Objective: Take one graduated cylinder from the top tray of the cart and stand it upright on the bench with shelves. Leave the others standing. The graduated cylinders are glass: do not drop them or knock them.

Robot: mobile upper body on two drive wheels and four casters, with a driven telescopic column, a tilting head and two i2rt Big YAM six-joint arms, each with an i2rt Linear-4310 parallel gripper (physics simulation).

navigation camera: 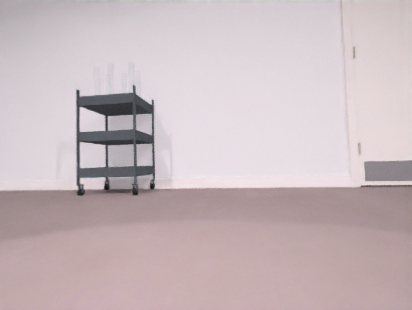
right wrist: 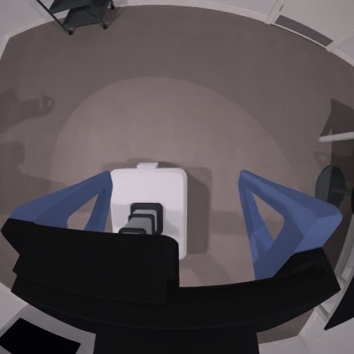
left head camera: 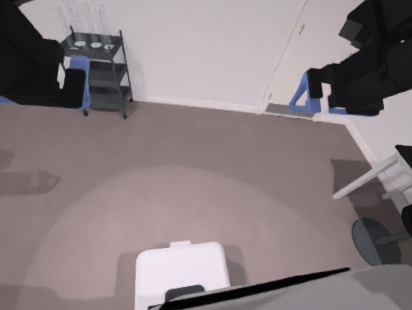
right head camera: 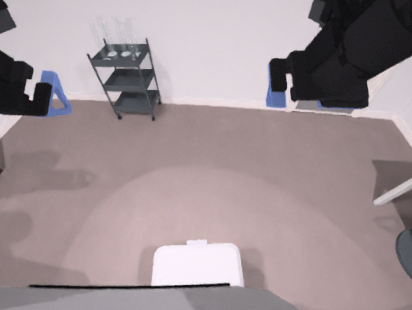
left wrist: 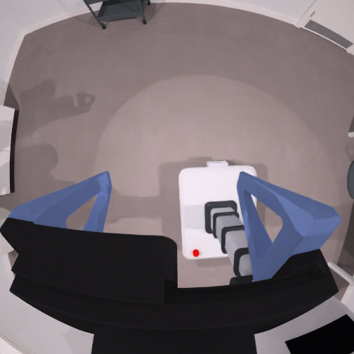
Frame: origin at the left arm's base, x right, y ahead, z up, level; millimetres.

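Where they show: left gripper, fingertip midpoint: [left head camera: 55, 100] [right head camera: 45, 109]; right gripper, fingertip midpoint: [left head camera: 310, 108] [right head camera: 293, 103].
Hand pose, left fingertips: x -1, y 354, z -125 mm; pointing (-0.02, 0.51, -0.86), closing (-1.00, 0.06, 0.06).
Observation:
Each offset is from my left fingertips to the top centre of the thing. "spot": to the spot under its first point. Level surfaces: height alone.
A dark three-tier cart [left head camera: 106, 97] [right head camera: 131, 80] [left wrist: 120, 11] [right wrist: 84, 18] [navigation camera: 106, 138] stands against the far wall, left of centre in the navigation camera. Several clear graduated cylinders @[spot: dx -444, dy +1614, dz -607 mm] [left head camera: 95, 44] [right head camera: 126, 53] @[dx -484, dy +1471, dz -287 mm] [navigation camera: 110, 79] stand upright on its top tray @[spot: dx -505, dy +1391, dz -605 mm] [navigation camera: 102, 101]. Part of the bench shows at the right edge of the left head view, with a white leg [left head camera: 367, 177] [right head camera: 395, 192] and a black top @[dz -523 mm] [left head camera: 407, 156]. My left gripper [left head camera: 44, 102] [left wrist: 173, 178] is open and empty. My right gripper [left head camera: 325, 107] [right head camera: 305, 104] [right wrist: 174, 177] is open and empty. Both are high above the floor, well apart from the cart.
A stool with a round grey base [left head camera: 370, 242] [right head camera: 406, 252] [right wrist: 329, 184] stands by the bench. A door [left head camera: 320, 50] [navigation camera: 382, 100] is right of the cart along the far wall. My white base [left head camera: 185, 267] [right head camera: 197, 262] is below. A white cabinet [left wrist: 5, 150] shows at the left wrist view's left edge.

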